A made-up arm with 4 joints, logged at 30 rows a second.
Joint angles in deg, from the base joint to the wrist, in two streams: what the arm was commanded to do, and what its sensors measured. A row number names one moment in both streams.
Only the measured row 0 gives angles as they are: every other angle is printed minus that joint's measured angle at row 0.
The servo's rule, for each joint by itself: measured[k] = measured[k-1] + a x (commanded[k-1-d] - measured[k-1]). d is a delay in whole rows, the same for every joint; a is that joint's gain. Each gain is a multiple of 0.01, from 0.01 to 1. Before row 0 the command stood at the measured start. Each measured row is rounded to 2 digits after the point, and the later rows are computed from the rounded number. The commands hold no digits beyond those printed.
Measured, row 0:
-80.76 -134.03 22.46 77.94
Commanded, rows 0 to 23:
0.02 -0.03 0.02 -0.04
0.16 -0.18 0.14 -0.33
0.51 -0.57 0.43 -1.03
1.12 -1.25 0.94 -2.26
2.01 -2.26 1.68 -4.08
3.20 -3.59 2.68 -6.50
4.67 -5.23 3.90 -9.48
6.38 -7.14 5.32 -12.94
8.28 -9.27 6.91 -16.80
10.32 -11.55 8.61 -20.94
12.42 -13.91 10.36 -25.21
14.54 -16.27 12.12 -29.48
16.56 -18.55 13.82 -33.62
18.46 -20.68 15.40 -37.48
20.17 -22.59 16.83 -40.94
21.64 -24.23 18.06 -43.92
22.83 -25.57 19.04 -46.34
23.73 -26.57 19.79 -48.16
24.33 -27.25 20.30 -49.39
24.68 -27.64 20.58 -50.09
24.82 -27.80 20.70 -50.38
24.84 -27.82 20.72 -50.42
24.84 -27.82 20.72 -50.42
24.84 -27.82 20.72 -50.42
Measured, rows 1 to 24:
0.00 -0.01 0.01 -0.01
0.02 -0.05 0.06 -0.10
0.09 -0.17 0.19 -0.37
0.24 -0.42 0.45 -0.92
0.51 -0.84 0.88 -1.84
0.91 -1.47 1.51 -3.19
1.47 -2.33 2.35 -5.01
2.21 -3.44 3.39 -7.31
3.12 -4.78 4.62 -10.06
4.20 -6.34 6.02 -13.22
5.43 -8.08 7.54 -16.70
6.80 -9.96 9.14 -20.41
8.26 -11.94 10.78 -24.24
9.79 -13.95 12.40 -28.08
11.35 -15.94 13.95 -31.81
12.89 -17.85 15.39 -35.32
14.38 -19.63 16.67 -38.52
15.78 -21.23 17.76 -41.32
17.06 -22.61 18.65 -43.66
18.20 -23.77 19.33 -45.52
19.19 -24.70 19.81 -46.93
20.04 -25.42 20.13 -47.94
20.76 -25.97 20.34 -48.66
21.37 -26.40 20.47 -49.17
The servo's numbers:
d 0
a 0.15 0.23 0.35 0.29

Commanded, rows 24 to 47:
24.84 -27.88 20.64 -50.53
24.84 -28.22 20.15 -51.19
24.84 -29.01 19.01 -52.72
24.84 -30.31 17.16 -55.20
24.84 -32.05 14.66 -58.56
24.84 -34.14 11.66 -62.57
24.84 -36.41 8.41 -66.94
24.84 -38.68 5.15 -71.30
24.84 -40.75 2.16 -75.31
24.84 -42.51 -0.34 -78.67
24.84 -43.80 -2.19 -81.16
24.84 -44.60 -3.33 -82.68
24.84 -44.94 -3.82 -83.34
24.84 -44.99 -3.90 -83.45
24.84 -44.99 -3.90 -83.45
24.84 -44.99 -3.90 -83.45
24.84 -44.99 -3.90 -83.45
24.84 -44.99 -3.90 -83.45
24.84 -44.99 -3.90 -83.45
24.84 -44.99 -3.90 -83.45
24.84 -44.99 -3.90 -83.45
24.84 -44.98 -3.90 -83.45
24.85 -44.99 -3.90 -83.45
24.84 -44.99 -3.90 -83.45
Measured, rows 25 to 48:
21.89 -26.74 20.53 -49.56
22.33 -27.08 20.40 -50.03
22.71 -27.52 19.91 -50.81
23.03 -28.16 18.95 -52.08
23.30 -29.05 17.45 -53.96
23.53 -30.22 15.42 -56.46
23.73 -31.64 12.97 -59.50
23.90 -33.26 10.23 -62.92
24.04 -34.98 7.41 -66.51
24.16 -36.71 4.70 -70.04
24.26 -38.34 2.29 -73.26
24.35 -39.78 0.32 -75.99
24.42 -40.97 -1.13 -78.12
24.48 -41.89 -2.10 -79.67
24.53 -42.60 -2.73 -80.77
24.58 -43.15 -3.14 -81.55
24.62 -43.57 -3.41 -82.10
24.65 -43.90 -3.58 -82.49
24.68 -44.15 -3.69 -82.77
24.70 -44.34 -3.76 -82.97
24.72 -44.49 -3.81 -83.11
24.74 -44.60 -3.84 -83.21
24.76 -44.69 -3.86 -83.28
24.77 -44.76 -3.87 -83.33

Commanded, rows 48 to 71:
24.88 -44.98 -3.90 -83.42
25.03 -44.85 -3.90 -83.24
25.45 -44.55 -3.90 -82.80
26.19 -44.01 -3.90 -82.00
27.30 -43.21 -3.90 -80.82
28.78 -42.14 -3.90 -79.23
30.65 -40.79 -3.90 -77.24
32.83 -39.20 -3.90 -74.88
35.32 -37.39 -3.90 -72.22
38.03 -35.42 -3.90 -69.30
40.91 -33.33 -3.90 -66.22
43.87 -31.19 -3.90 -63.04
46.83 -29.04 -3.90 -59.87
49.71 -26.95 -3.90 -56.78
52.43 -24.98 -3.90 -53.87
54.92 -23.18 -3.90 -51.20
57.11 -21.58 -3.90 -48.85
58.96 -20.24 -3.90 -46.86
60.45 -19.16 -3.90 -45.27
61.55 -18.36 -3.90 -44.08
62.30 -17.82 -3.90 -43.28
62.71 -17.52 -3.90 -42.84
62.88 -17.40 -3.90 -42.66
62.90 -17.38 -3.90 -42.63
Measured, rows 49 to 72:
24.79 -44.81 -3.88 -83.36
24.83 -44.82 -3.89 -83.33
24.92 -44.76 -3.89 -83.18
25.11 -44.59 -3.89 -82.84
25.44 -44.27 -3.89 -82.25
25.94 -43.78 -3.89 -81.37
26.65 -43.09 -3.89 -80.17
27.58 -42.20 -3.89 -78.64
28.74 -41.09 -3.89 -76.78
30.13 -39.79 -3.89 -74.61
31.75 -38.30 -3.89 -72.18
33.57 -36.66 -3.89 -69.53
35.56 -34.91 -3.89 -66.73
37.68 -33.08 -3.89 -63.84
39.89 -31.22 -3.89 -60.95
42.14 -29.37 -3.89 -58.12
44.39 -27.58 -3.89 -55.43
46.58 -25.89 -3.89 -52.94
48.66 -24.34 -3.89 -50.72
50.59 -22.96 -3.89 -48.79
52.35 -21.78 -3.89 -47.19
53.90 -20.80 -3.89 -45.93
55.25 -20.02 -3.89 -44.98
56.40 -19.41 -3.89 -44.30

